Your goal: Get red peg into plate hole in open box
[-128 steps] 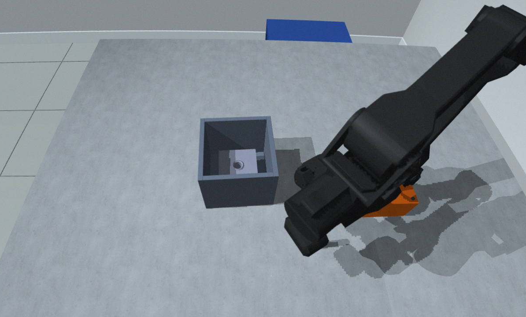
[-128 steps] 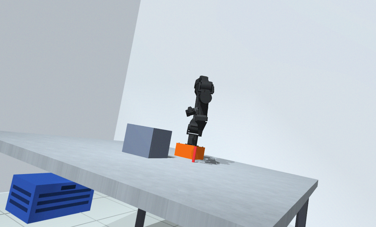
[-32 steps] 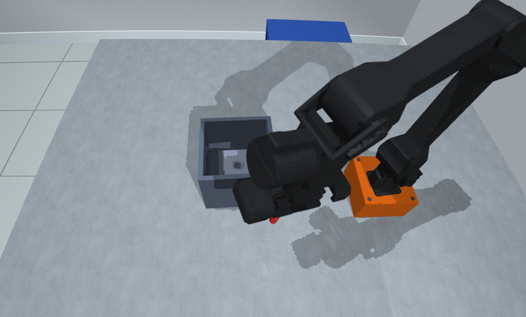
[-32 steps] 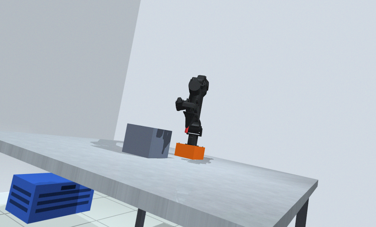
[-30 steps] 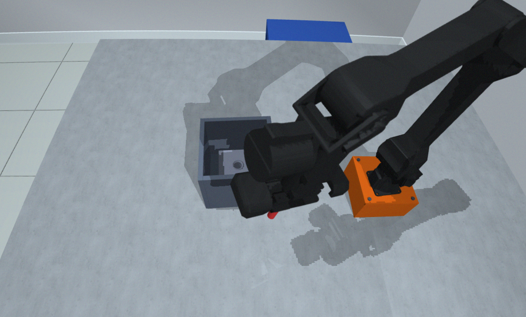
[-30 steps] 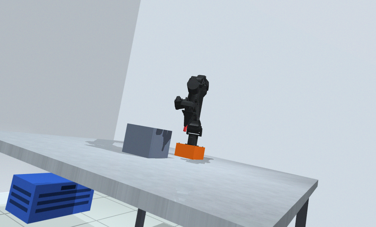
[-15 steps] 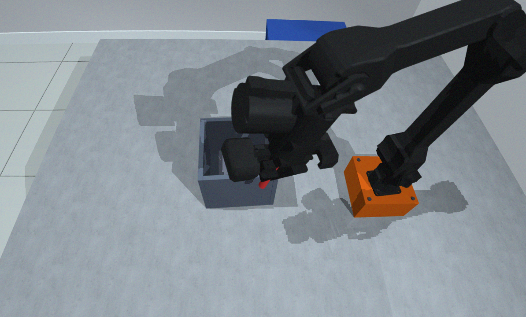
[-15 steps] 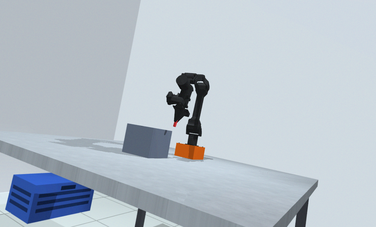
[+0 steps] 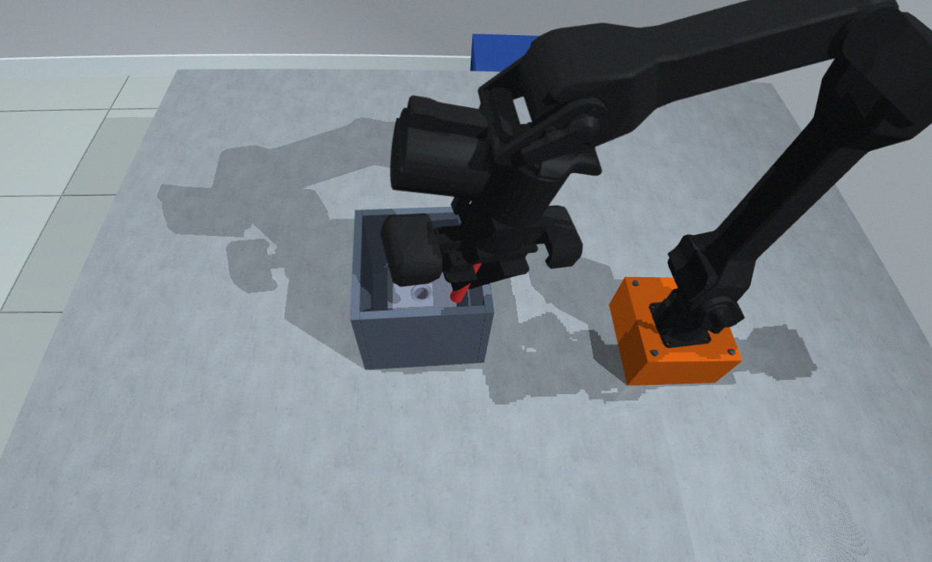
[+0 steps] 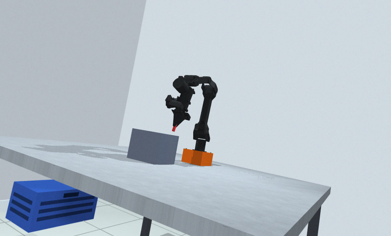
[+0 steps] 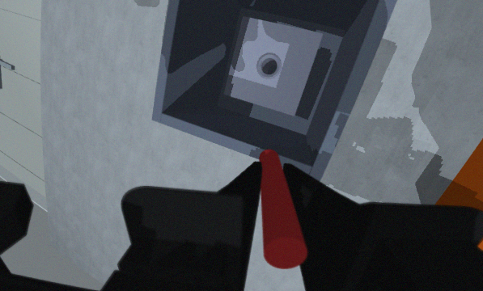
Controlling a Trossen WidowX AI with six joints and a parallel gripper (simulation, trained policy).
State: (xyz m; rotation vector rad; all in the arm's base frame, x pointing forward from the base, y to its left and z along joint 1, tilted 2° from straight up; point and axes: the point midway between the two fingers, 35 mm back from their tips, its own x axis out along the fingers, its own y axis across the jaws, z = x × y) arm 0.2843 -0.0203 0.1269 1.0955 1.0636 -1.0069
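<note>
Right now the plate is 40 mm ahead of my gripper tip, 70 mm to the right of it and 130 mm below it. The rest, counted from my gripper tip: red peg (20 mm above).
</note>
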